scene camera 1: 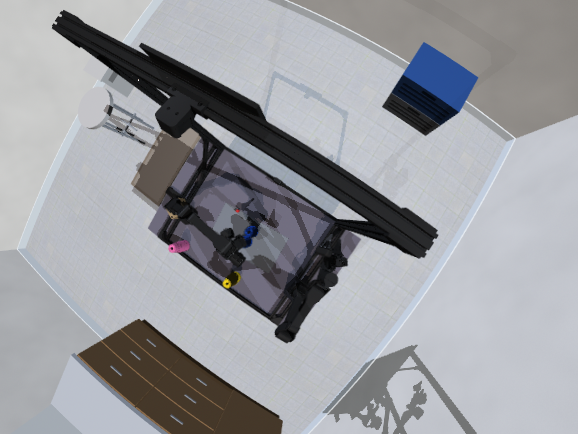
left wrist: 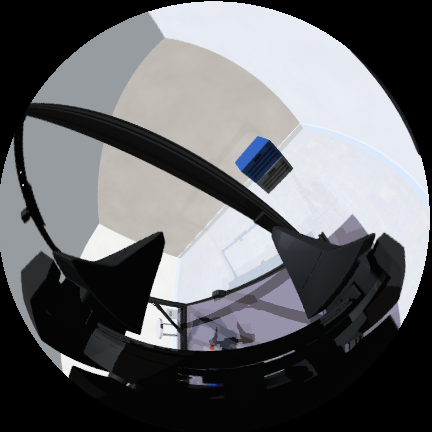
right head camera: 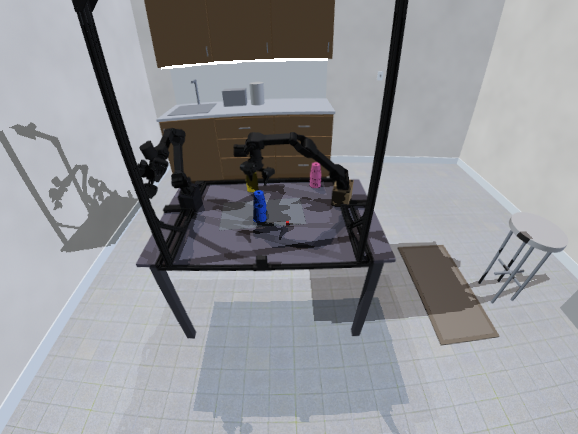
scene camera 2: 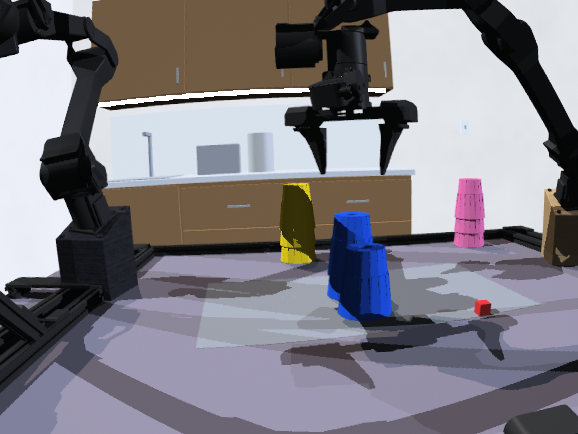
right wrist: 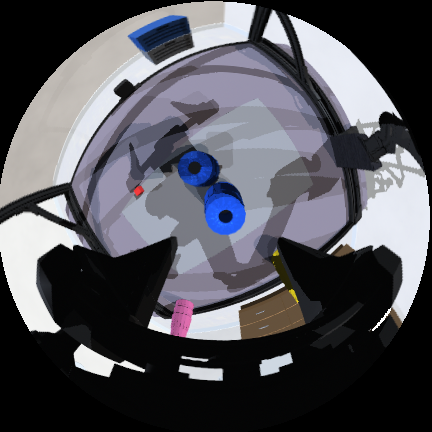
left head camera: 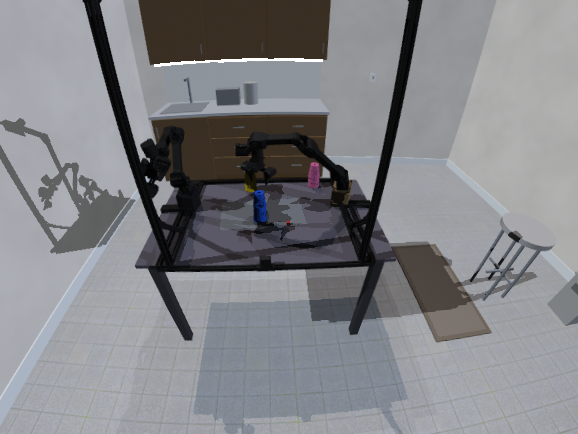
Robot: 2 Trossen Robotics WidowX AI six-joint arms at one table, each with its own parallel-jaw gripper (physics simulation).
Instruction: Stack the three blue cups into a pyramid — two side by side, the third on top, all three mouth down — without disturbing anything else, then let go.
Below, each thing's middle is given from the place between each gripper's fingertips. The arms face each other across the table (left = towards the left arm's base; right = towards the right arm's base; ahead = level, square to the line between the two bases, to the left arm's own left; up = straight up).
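Pale mat [scene camera 2: 248, 313]: 350 mm below my left hand, 310 mm ahead of it and 400 mm to the right of it. My right gripper is 2 cm past the mat, 1 cm to the left of it and 18 cm above it.
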